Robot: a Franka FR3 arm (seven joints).
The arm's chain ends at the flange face. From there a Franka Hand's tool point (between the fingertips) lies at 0.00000 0.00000 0.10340 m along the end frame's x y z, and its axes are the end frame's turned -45 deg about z.
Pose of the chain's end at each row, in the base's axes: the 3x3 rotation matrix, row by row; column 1 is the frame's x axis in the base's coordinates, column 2 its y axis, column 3 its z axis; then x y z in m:
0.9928 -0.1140 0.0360; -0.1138 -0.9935 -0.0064; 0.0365 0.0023 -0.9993; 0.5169 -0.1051 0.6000
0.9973 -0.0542 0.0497; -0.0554 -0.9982 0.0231; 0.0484 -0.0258 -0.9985; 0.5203 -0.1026 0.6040
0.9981 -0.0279 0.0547; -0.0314 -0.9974 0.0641; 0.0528 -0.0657 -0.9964; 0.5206 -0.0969 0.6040
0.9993 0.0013 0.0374; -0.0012 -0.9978 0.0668; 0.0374 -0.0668 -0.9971; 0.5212 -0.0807 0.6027
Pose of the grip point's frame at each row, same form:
0.7826 0.6214 0.0360; 0.6220 -0.7830 -0.0064; 0.0242 0.0274 -0.9993; 0.5206 -0.1058 0.4967
0.7435 0.6669 0.0497; 0.6667 -0.7450 0.0231; 0.0525 0.0160 -0.9985; 0.5254 -0.1002 0.5008
0.7255 0.6860 0.0547; 0.6831 -0.7275 0.0641; 0.0838 -0.0091 -0.9964; 0.5263 -0.0903 0.5010
0.7057 0.7075 0.0374; 0.7047 -0.7064 0.0668; 0.0737 -0.0208 -0.9971; 0.5251 -0.0738 0.4996

